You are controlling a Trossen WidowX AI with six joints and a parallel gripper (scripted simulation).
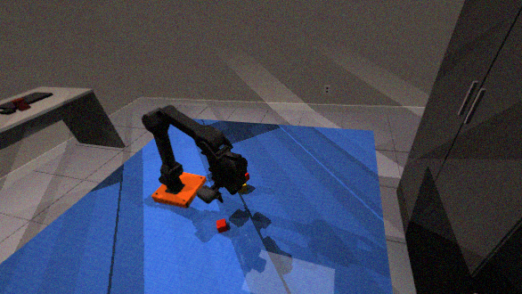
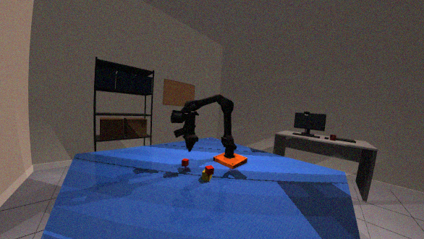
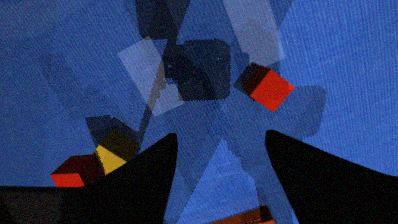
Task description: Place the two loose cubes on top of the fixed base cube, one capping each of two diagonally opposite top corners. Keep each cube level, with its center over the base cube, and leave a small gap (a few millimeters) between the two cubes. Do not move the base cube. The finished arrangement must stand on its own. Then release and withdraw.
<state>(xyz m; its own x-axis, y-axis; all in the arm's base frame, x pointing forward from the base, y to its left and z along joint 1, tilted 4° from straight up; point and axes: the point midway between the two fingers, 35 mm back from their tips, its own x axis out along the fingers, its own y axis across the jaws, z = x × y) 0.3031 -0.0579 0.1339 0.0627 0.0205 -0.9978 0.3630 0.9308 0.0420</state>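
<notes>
Now: gripper tip 150 mm to the right of the yellow cube, 90 mm above it and 20 mm past it.
</notes>
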